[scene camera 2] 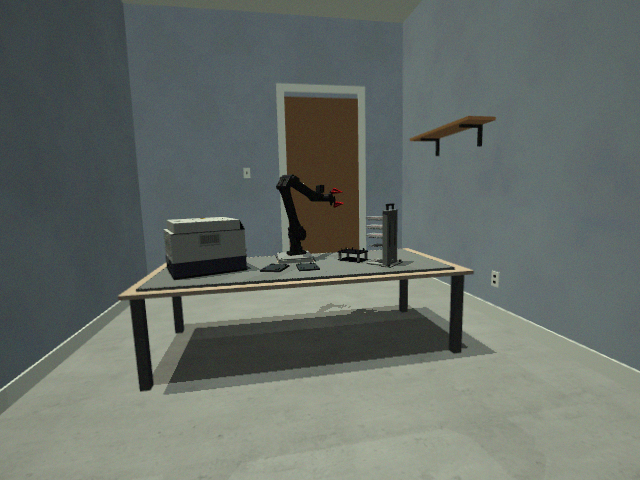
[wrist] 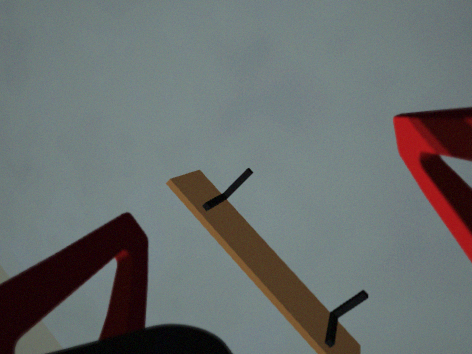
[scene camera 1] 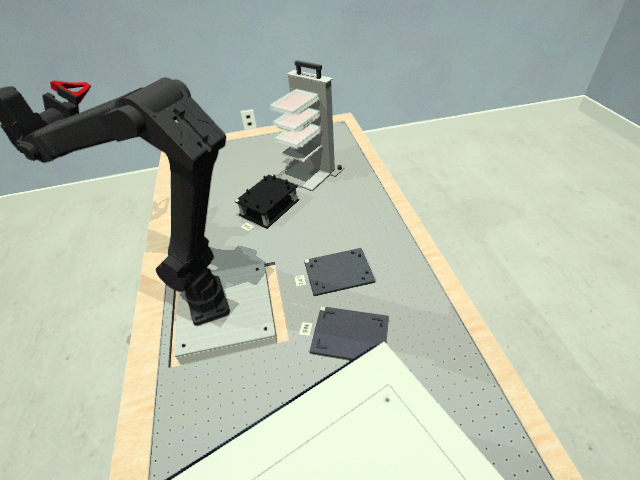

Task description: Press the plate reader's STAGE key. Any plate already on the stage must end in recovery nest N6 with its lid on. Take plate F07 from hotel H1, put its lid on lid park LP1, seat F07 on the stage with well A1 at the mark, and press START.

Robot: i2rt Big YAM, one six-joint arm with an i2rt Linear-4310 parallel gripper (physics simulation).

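Seen in the pictures: gripper, fingertip midpoint: (scene camera 2: 343, 197) (wrist: 258, 183) (scene camera 1: 90, 101); arm's base at its link origin: (scene camera 2: 296, 253) (scene camera 1: 207, 301).
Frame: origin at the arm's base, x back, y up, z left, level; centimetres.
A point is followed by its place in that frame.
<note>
My gripper (scene camera 2: 339, 197) {x 11.3, y 37.3, z 41.4 cm} (wrist: 258, 183) {x 11.3, y 37.3, z 41.4 cm} is open and empty, raised high above the table's back side, well away from every plate. Hotel H1 (scene camera 1: 325, 124) {x -49.4, y 16.2, z 38.9 cm} (scene camera 2: 390, 237) {x -50.0, y 13.7, z 43.5 cm} stands upright and holds several levels. Pinkish plates lie flat on its upper levels: a top plate (scene camera 1: 296, 101) {x -40.7, y 25.7, z 39.0 cm}, a second plate (scene camera 1: 297, 119) {x -40.2, y 20.4, z 38.5 cm} and a third plate (scene camera 1: 298, 135) {x -40.0, y 15.1, z 38.6 cm}. Which is F07 cannot be read. Lid park LP1 (scene camera 1: 338, 271) {x -33.5, y -2.0, z -3.8 cm} (scene camera 2: 308, 266) {x -35.3, y -1.9, z -3.2 cm} and nest N6 (scene camera 1: 348, 330) {x -28.1, y -1.7, z -20.8 cm} (scene camera 2: 274, 267) {x -29.6, y -1.7, z -22.2 cm} bear no plate or lid. The plate reader (scene camera 1: 356, 418) {x -16.4, y 26.9, z -47.3 cm} (scene camera 2: 206, 250) {x -27.6, y 11.1, z -59.1 cm} hides its keys and stage.
A black raised stand (scene camera 1: 268, 193) {x -25.6, y 3.1, z 30.4 cm} (scene camera 2: 353, 251) {x -27.6, y 3.1, z 30.2 cm} with pegs sits between the arm base (scene camera 1: 242, 310) {x -7.2, y -0.3, z -6.0 cm} and the hotel. The reader's pale top fills the near part of scene camera 1 and covers a corner of N6. A wooden wall shelf (scene camera 2: 454, 127) (wrist: 260, 250) hangs at the right.
</note>
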